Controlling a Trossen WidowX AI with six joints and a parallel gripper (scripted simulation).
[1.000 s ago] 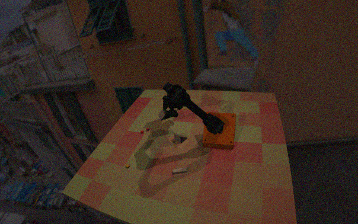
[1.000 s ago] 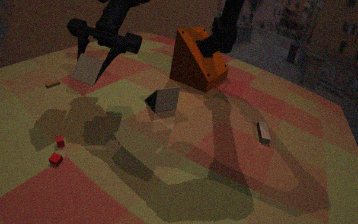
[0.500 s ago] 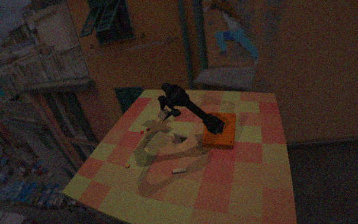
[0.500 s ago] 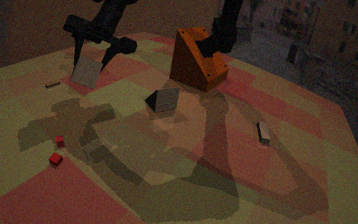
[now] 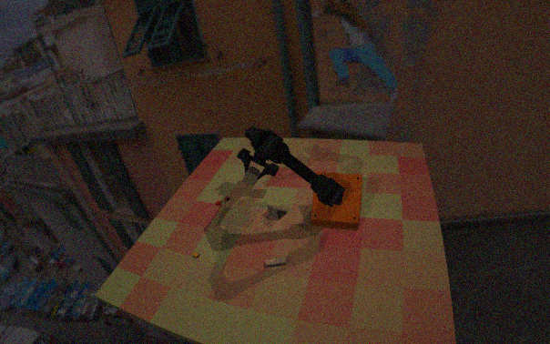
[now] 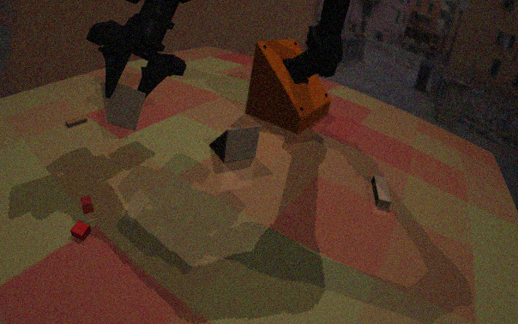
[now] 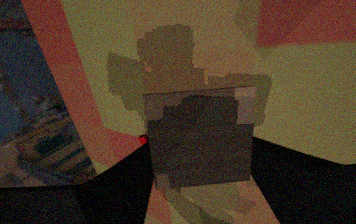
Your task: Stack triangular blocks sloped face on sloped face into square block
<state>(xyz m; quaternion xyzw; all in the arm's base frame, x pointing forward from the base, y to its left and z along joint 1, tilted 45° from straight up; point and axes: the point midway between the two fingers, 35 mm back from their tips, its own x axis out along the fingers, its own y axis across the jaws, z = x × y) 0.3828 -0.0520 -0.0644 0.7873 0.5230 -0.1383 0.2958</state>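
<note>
Right now the grey triangular block is 10 mm above my gripper tip. From my gripper tip the other things lie so: yellow piece: 80 mm ahead, 430 mm to the left, 90 mm below.
</note>
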